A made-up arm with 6 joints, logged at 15 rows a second.
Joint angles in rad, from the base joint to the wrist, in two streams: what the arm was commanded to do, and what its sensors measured. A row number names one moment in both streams.
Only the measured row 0 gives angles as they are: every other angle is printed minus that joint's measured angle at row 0.
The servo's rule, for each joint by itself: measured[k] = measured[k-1] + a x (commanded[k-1-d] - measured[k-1]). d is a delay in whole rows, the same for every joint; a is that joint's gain. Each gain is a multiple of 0.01, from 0.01 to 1. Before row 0 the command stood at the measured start. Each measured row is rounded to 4 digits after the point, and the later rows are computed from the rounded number. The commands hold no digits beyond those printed.
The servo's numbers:
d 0
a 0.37 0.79 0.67 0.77 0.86 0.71
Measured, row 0:
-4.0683 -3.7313 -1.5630 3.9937 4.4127 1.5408
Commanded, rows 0 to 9:
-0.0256 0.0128 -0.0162 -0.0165 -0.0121 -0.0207
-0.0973 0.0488 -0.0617 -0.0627 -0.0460 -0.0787
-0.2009 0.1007 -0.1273 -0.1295 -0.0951 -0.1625
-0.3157 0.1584 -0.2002 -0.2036 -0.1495 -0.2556
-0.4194 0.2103 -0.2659 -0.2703 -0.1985 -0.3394
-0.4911 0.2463 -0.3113 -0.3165 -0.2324 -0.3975
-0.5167 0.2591 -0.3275 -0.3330 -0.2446 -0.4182
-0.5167 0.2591 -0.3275 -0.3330 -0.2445 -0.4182
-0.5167 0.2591 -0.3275 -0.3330 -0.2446 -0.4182
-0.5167 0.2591 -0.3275 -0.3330 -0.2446 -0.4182
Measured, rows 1 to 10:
-0.0095 0.0101 -0.0109 -0.0127 -0.0104 -0.0147
-0.0420 0.0407 -0.0449 -0.0512 -0.0410 -0.0601
-0.1008 0.0881 -0.1001 -0.1115 -0.0875 -0.1328
-0.1803 0.1436 -0.1672 -0.1824 -0.1408 -0.2200
-0.2688 0.1963 -0.2333 -0.2501 -0.1904 -0.3048
-0.3511 0.2358 -0.2856 -0.3012 -0.2265 -0.3706
-0.4124 0.2542 -0.3137 -0.3257 -0.2421 -0.4044
-0.4510 0.2581 -0.3229 -0.3313 -0.2442 -0.4142
-0.4753 0.2589 -0.3260 -0.3326 -0.2445 -0.4170
-0.4906 0.2591 -0.3270 -0.3329 -0.2446 -0.4179

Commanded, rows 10 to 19:
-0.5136 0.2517 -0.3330 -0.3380 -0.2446 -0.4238
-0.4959 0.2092 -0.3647 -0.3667 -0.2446 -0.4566
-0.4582 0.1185 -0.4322 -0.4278 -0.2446 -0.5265
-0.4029 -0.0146 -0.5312 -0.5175 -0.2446 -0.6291
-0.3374 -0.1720 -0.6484 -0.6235 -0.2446 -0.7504
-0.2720 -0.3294 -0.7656 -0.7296 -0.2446 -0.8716
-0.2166 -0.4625 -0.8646 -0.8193 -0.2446 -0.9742
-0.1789 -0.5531 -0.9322 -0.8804 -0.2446 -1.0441
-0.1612 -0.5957 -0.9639 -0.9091 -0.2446 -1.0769
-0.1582 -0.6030 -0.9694 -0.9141 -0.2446 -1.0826
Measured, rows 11 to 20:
-0.4991 0.2533 -0.3310 -0.3368 -0.2446 -0.4221
-0.4979 0.2185 -0.3536 -0.3598 -0.2446 -0.4466
-0.4832 0.1395 -0.4063 -0.4122 -0.2446 -0.5033
-0.4535 0.0178 -0.4900 -0.4933 -0.2446 -0.5926
-0.4105 -0.1321 -0.5961 -0.5936 -0.2446 -0.7046
-0.3593 -0.2880 -0.7097 -0.6983 -0.2446 -0.8232
-0.3065 -0.4259 -0.8135 -0.7915 -0.2446 -0.9304
-0.2593 -0.5264 -0.8930 -0.8600 -0.2446 -1.0111
-0.2230 -0.5811 -0.9405 -0.8978 -0.2446 -1.0578
-0.1990 -0.5984 -0.9599 -0.9104 -0.2446 -1.0754

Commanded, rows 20 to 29:
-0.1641 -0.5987 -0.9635 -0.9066 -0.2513 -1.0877
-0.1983 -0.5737 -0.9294 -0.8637 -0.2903 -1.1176
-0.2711 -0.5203 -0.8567 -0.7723 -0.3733 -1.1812
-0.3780 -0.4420 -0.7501 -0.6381 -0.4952 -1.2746
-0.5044 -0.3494 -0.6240 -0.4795 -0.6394 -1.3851
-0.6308 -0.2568 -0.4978 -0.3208 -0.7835 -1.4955
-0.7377 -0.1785 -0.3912 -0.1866 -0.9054 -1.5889
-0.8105 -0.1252 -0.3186 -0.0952 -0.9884 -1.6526
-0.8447 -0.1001 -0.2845 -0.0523 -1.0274 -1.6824
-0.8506 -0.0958 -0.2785 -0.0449 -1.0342 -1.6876
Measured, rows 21 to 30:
-0.1861 -0.5986 -0.9623 -0.9075 -0.2504 -1.0841
-0.1906 -0.5789 -0.9403 -0.8738 -0.2847 -1.1079
-0.2204 -0.5326 -0.8843 -0.7956 -0.3609 -1.1599
-0.2787 -0.4610 -0.7944 -0.6743 -0.4764 -1.2413
-0.3622 -0.3728 -0.6802 -0.5243 -0.6166 -1.3434
-0.4616 -0.2812 -0.5580 -0.3676 -0.7601 -1.4514
-0.5638 -0.2001 -0.4462 -0.2282 -0.8851 -1.5490
-0.6551 -0.1409 -0.3607 -0.1258 -0.9739 -1.6226
-0.7253 -0.1087 -0.3096 -0.0692 -1.0199 -1.6651
-0.7717 -0.0985 -0.2888 -0.0505 -1.0322 -1.6811

